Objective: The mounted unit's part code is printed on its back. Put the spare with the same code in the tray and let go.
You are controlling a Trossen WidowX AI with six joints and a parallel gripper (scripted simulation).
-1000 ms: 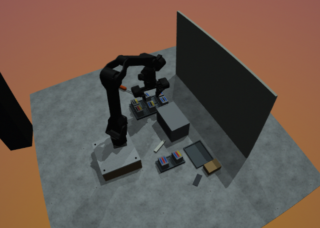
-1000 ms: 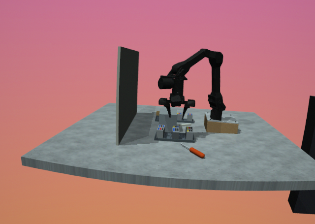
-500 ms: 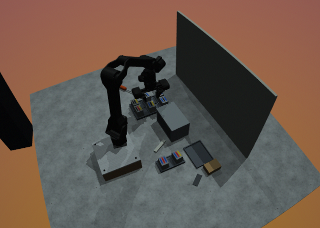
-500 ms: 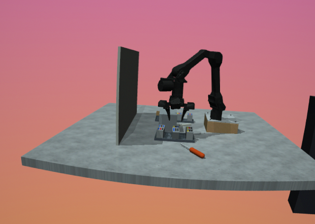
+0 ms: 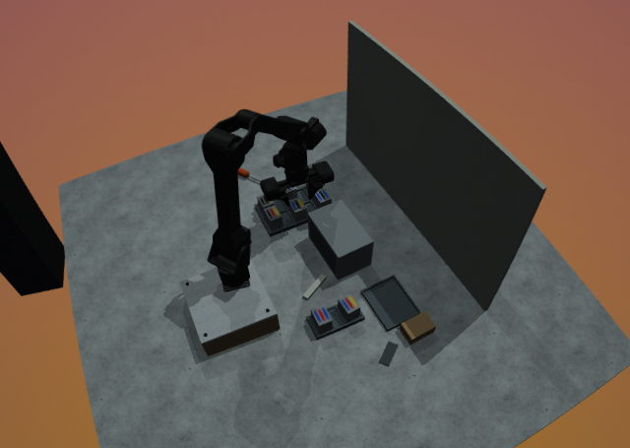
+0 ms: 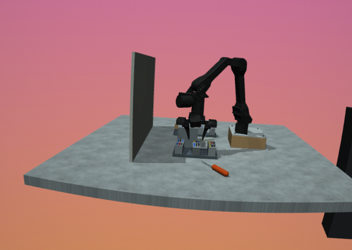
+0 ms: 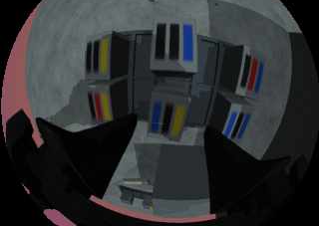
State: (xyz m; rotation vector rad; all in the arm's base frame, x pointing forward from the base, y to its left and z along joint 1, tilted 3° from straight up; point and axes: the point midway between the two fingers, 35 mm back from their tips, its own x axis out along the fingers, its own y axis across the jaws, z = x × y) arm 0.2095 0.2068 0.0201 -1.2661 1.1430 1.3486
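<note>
The grey spare is 2 cm below my gripper tip. The rest, counted from my gripper tip: tall wall panel: 30 cm ahead, 9 cm to the right, 16 cm above; pale strip: 2 cm behind, 24 cm to the right, 6 cm below; mounted unit: 7 cm ahead, 14 cm to the right, 1 cm below.
</note>
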